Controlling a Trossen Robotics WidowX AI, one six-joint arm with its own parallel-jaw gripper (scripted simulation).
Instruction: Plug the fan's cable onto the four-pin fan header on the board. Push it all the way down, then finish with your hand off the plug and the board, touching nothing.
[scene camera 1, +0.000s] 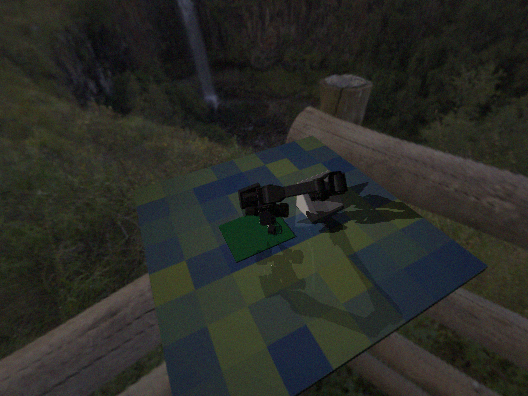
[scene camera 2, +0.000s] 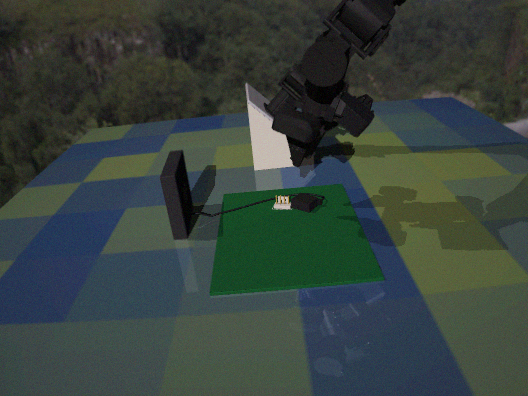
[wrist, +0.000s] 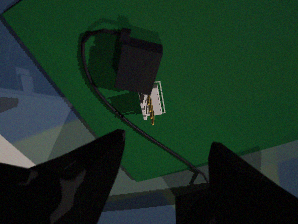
Labels:
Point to a green board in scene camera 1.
245, 237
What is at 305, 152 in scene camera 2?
The gripper.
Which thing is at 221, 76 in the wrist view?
A green board.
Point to a black plug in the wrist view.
139, 60

